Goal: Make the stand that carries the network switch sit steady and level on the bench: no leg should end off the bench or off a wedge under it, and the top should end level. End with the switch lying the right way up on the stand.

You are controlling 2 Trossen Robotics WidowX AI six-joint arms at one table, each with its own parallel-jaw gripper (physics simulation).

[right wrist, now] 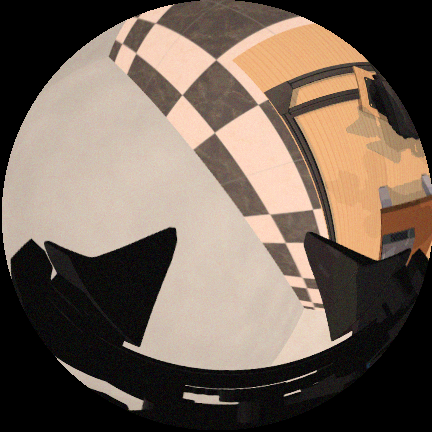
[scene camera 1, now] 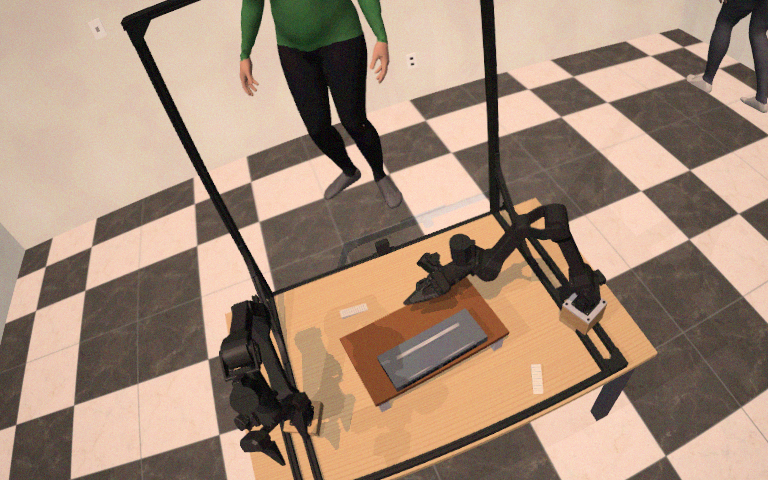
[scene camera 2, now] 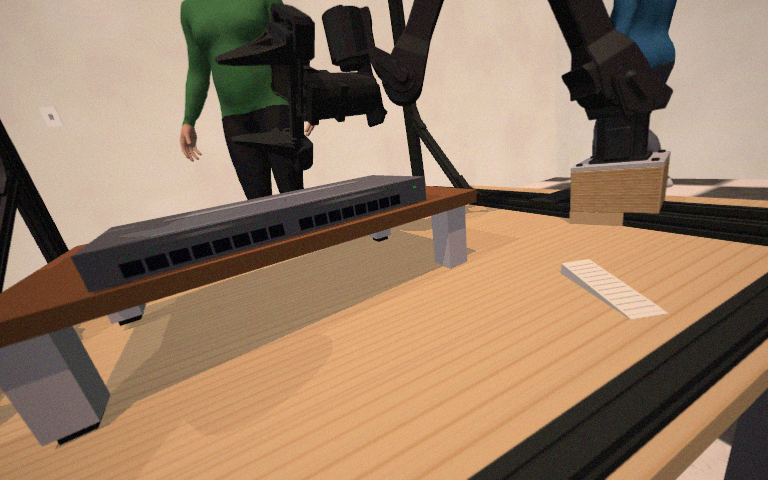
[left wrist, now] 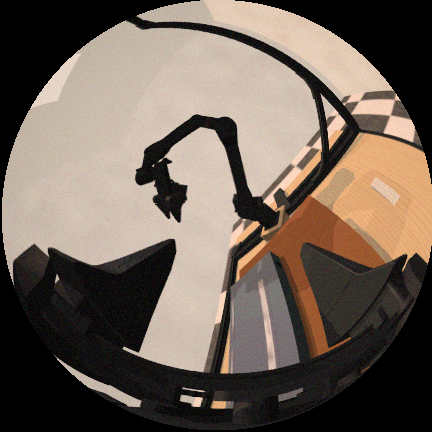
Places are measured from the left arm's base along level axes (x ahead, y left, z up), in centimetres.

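Pixels of known places: left gripper, fingertip midpoint: (scene camera 1: 406,302) (scene camera 2: 225,104) (left wrist: 241,248); right gripper, fingertip midpoint: (right wrist: 244,237) (scene camera 1: 295,452) (left wrist: 173,219); left arm's base, link origin: (scene camera 1: 585,303) (scene camera 2: 620,159); right arm's base, link origin: (left wrist: 271,220).
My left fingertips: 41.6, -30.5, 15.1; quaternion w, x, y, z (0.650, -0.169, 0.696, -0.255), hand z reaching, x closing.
Ahead of a thing's pixels: the offset from my left fingertips to its middle, as dx, dy, dz. "spot": to the spot under its first point. Level surfaces: height alone.
The brown stand (scene camera 1: 365,356) (scene camera 2: 45,280) (left wrist: 310,225) (right wrist: 410,212) is on the bench, grey legs below. Dark feet show under three legs; none shows under the near right leg {-16.7, +16.9, -19.7} (scene camera 2: 450,237) in scene camera 2. Exact foot contact and level are unclear. The grey switch {+0.8, +9.4, -12.4} (scene camera 1: 433,348) (scene camera 2: 226,217) (left wrist: 250,320) (right wrist: 395,247) lies flat on top, ports sideways. One white wedge {+5.7, -24.4, -23.4} (scene camera 1: 353,310) (left wrist: 385,190) lies behind the stand, another wedge {-16.6, +33.6, -23.4} (scene camera 1: 536,378) (scene camera 2: 611,288) at its right. My left gripper (scene camera 1: 410,300) (scene camera 2: 226,97) (left wrist: 241,248) is open above the stand. My right gripper (scene camera 1: 271,450) (left wrist: 173,219) (right wrist: 244,237) is open, far left.
Black frame rails {spot: +0.7, +35.0, -21.6} (scene camera 1: 498,418) (scene camera 2: 623,390) edge the bench {dz -23.7} (scene camera 1: 453,413) (scene camera 2: 339,367), with upright posts (scene camera 1: 490,113) at the back. The left arm's wooden mounting block (scene camera 1: 580,319) (scene camera 2: 617,186) stands at the right. A person in green (scene camera 1: 317,22) (scene camera 2: 243,79) stands behind the bench.
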